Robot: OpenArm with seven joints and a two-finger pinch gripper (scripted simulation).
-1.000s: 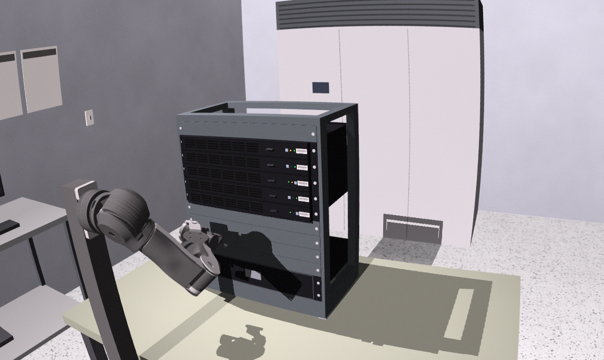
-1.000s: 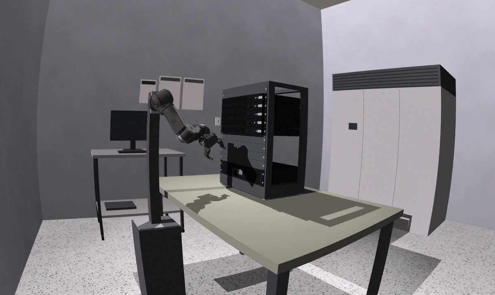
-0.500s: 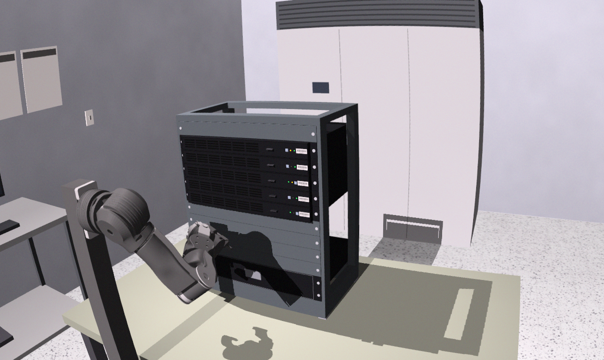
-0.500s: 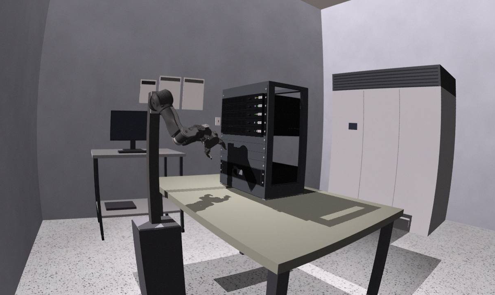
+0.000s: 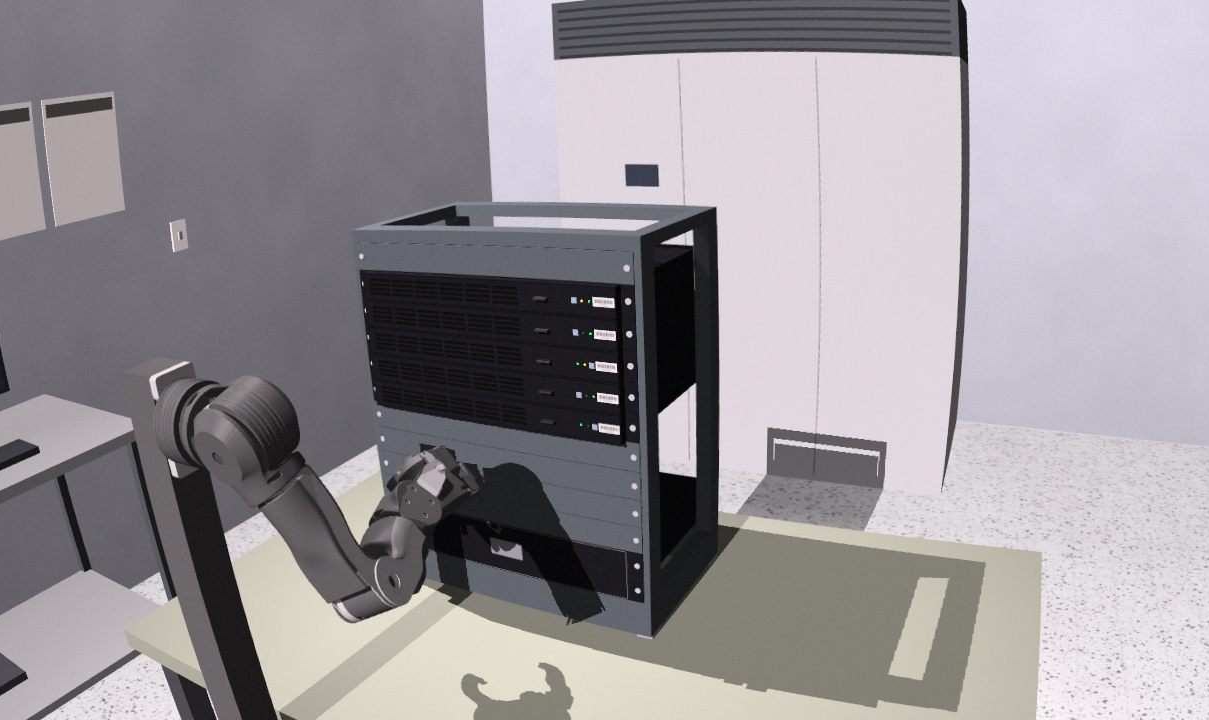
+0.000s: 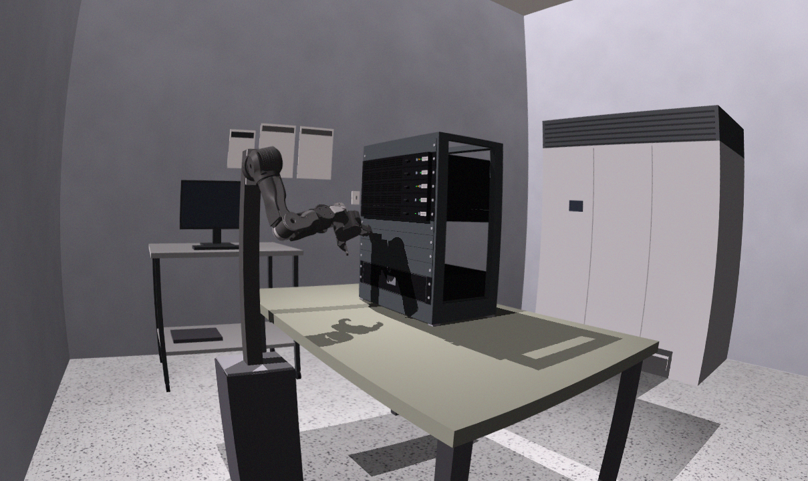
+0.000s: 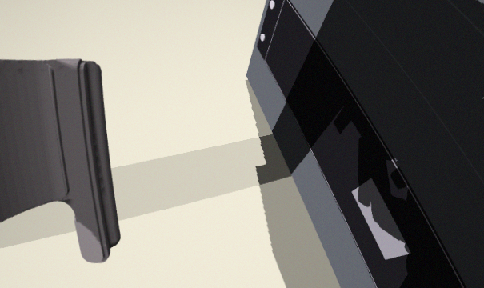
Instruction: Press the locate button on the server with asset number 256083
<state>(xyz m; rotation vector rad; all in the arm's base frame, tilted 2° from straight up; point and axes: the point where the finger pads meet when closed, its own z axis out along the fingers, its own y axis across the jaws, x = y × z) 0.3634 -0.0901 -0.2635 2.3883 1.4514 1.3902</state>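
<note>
Right now the pale square button is 200 mm to the right of my hand, 110 mm ahead of it and 110 mm above it.
</note>
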